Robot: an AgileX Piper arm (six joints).
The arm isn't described. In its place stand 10 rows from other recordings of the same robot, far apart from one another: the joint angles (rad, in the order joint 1, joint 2, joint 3, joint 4, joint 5, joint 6), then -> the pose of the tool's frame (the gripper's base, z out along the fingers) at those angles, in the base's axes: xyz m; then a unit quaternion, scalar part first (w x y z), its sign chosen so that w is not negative.
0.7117 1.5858 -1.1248 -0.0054 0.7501 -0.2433 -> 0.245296, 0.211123, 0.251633, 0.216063, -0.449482, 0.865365, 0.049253
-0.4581 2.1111 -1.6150 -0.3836 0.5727 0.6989 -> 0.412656, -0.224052, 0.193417, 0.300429, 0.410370, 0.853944, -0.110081
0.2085 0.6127 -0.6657 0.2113 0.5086 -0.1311 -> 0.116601, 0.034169, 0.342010, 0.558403, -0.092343, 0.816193, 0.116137
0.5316 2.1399 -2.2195 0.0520 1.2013 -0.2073 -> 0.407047, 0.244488, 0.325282, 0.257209, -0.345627, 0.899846, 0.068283
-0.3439 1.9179 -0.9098 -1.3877 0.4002 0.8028 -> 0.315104, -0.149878, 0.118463, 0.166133, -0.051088, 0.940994, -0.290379
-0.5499 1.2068 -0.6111 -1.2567 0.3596 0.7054 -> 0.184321, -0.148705, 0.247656, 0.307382, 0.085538, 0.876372, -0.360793
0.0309 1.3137 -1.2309 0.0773 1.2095 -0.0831 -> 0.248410, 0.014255, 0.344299, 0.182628, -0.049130, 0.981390, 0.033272
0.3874 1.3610 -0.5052 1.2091 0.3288 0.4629 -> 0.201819, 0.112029, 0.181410, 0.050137, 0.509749, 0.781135, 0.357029
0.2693 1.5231 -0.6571 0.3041 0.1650 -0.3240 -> 0.261870, 0.076920, 0.173234, 0.306625, -0.146282, 0.938518, 0.061379
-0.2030 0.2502 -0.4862 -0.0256 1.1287 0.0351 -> 0.028733, -0.008064, 0.265220, 0.370963, 0.109415, 0.921127, -0.044038
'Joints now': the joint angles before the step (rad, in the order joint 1, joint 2, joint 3, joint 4, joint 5, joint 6). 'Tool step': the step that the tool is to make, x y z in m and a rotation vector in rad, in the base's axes. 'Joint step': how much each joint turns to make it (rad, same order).
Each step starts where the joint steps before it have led.
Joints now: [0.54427 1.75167 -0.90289 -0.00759 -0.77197 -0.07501]
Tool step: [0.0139 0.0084 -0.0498 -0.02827 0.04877 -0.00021]
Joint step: [0.00002 0.15849 -0.01058 0.00090 -0.09155 -0.00002]
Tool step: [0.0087 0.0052 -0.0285 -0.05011 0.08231 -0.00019]
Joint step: [-0.00012 0.08190 -0.03238 -0.00016 0.04685 0.00009]
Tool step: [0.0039 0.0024 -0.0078 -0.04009 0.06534 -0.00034]
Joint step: [0.00023 0.01650 -0.02620 0.00033 0.08636 -0.00018]
